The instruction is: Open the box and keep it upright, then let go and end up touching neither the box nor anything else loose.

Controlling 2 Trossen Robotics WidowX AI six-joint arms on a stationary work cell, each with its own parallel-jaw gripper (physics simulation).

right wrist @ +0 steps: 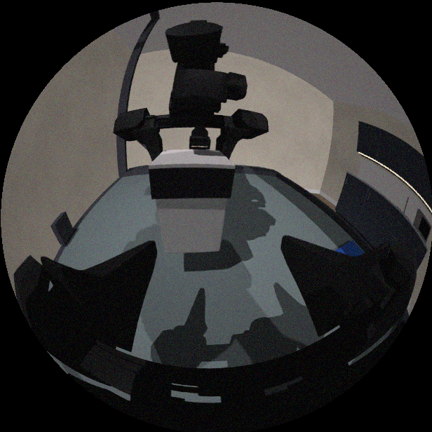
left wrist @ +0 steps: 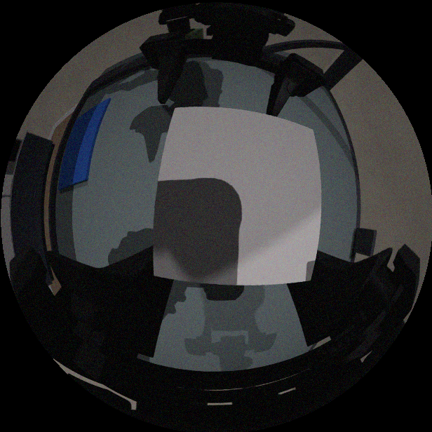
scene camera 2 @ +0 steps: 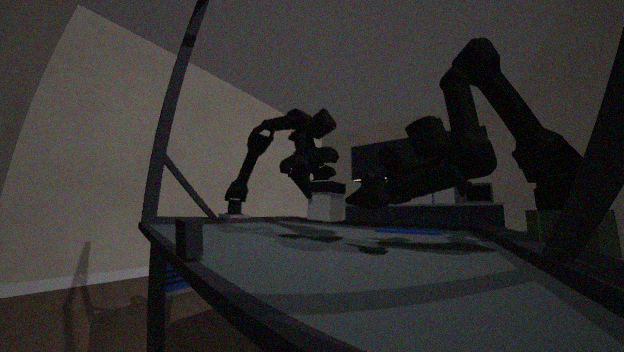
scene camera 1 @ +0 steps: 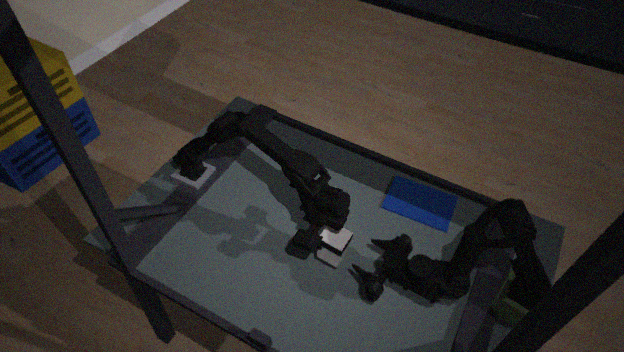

Path:
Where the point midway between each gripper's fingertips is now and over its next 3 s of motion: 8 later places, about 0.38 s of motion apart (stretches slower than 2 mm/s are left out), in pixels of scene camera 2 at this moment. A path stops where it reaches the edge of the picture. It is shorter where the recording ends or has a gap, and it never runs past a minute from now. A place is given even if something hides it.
My left gripper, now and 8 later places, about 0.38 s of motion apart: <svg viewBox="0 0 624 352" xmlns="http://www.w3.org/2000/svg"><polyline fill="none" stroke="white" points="317,199 314,220 316,219 316,219 315,217 316,216 316,215 316,208 318,196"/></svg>
My right gripper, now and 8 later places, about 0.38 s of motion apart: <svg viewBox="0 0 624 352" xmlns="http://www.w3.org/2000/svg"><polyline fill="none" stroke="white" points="356,200 355,201 348,205 347,235 347,236 338,236 332,235 329,236 324,235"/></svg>

